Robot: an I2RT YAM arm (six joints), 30 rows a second.
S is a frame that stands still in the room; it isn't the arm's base.
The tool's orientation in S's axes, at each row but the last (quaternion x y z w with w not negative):
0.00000, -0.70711, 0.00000, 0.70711
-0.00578, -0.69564, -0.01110, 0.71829
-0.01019, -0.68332, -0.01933, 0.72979
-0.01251, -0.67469, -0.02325, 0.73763
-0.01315, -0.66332, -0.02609, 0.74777
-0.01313, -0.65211, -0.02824, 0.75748
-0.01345, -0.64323, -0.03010, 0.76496
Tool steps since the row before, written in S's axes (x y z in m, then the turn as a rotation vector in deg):
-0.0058, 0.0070, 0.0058, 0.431, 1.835, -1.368
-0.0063, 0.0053, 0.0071, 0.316, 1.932, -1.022
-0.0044, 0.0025, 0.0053, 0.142, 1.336, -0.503
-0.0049, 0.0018, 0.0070, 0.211, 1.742, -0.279
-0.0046, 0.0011, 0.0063, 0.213, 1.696, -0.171
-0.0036, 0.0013, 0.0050, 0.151, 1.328, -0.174
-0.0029, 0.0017, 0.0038, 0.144, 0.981, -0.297
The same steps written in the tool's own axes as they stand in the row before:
0.0058, 0.0070, 0.0058, -1.368, 1.835, -0.431
0.0069, 0.0052, 0.0066, -1.027, 1.932, -0.303
0.0050, 0.0024, 0.0048, -0.512, 1.335, -0.120
0.0065, 0.0016, 0.0056, -0.290, 1.747, -0.148
0.0057, 0.0009, 0.0054, -0.181, 1.703, -0.140
0.0044, 0.0012, 0.0044, -0.184, 1.332, -0.100
0.0032, 0.0016, 0.0036, -0.296, 0.983, -0.135

